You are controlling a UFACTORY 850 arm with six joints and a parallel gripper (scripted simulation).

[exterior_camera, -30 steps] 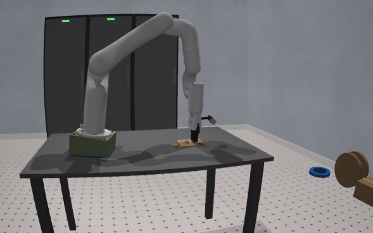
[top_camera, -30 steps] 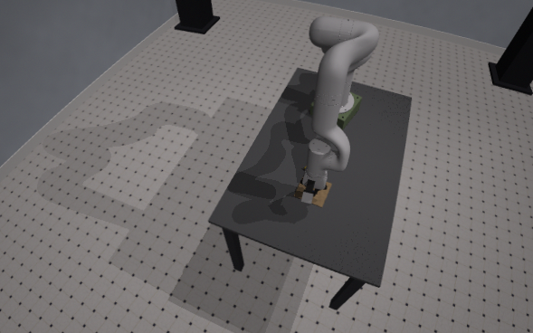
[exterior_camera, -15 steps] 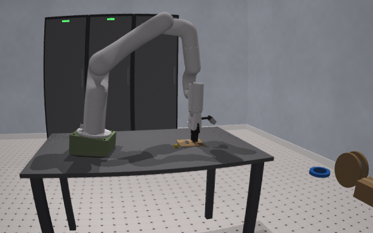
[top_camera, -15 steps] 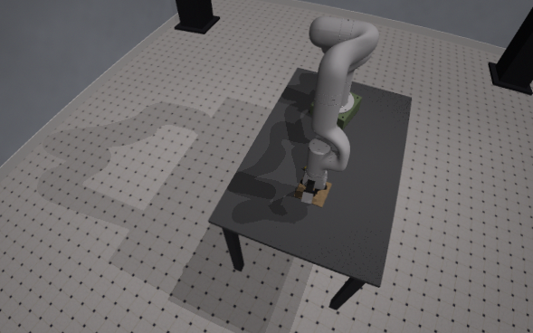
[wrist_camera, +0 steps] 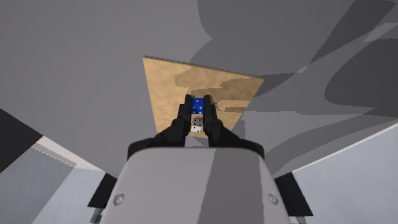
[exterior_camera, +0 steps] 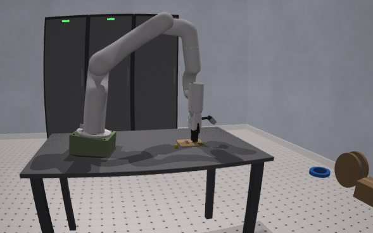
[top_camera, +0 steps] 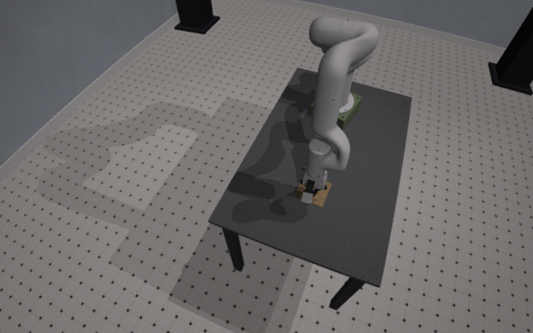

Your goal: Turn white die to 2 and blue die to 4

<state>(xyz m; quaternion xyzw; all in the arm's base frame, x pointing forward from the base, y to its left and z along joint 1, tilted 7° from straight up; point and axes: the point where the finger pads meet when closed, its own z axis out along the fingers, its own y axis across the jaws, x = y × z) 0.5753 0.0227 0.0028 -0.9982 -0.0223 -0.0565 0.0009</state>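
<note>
Right now the blue die is 10 mm below my hand. From my hand the other things lie so: yellow die: 130 mm behind, 60 mm to the right, 20 mm below; then white die: 50 mm behind, 20 mm below; then tan mat: 20 mm behind, 30 mm below.
</note>
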